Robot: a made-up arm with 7 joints.
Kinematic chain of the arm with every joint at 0, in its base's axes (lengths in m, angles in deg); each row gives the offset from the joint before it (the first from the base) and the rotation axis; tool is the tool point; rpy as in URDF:
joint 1: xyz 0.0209 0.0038 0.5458 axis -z
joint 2: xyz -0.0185 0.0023 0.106 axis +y
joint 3: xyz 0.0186 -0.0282 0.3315 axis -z
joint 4: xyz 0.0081 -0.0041 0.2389 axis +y
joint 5: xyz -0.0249 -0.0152 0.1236 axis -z
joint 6: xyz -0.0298 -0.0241 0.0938 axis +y
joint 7: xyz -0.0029 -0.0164 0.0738 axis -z
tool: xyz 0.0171 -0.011 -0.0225 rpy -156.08 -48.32 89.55
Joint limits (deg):
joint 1: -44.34..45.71
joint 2: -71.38..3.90
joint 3: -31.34..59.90
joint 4: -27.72..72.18
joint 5: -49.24..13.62
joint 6: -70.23..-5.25
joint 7: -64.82..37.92
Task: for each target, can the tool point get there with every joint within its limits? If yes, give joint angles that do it. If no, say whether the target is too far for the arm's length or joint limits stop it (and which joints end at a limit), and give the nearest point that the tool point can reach.
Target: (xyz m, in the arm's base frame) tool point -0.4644 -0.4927 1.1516
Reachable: yes | joints -36.70 -49.54 -2.67 -6.91 -10.62 -21.39 7.21
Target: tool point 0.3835 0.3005 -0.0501
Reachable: no: joint limits stop it (at a limit: joint 1, joint 2, joint 4, joint 5, joint 6, joint 7) | nearest point -0.4362 0.6159 0.7408 | short by 1.182 m
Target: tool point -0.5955 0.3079 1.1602
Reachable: yes | joints 37.22 -54.07 11.73 16.58 -31.02 -57.35 13.04
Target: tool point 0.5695 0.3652 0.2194
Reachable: no: joint limits stop it (at a limit: joint 1, joint 2, joint 4, joint 5, joint 6) | nearest point 0.2934 0.1777 1.2818 | short by 1.114 m
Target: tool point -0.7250 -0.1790 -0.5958
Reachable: no: too far | nearest point -0.7280 -0.1797 0.7014 | short by 1.297 m
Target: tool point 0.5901 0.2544 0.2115
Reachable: no: joint limits stop it (at a limit: joint 2, joint 4, joint 5, joint 6) | nearest point 0.3176 0.1344 1.2820 | short by 1.111 m
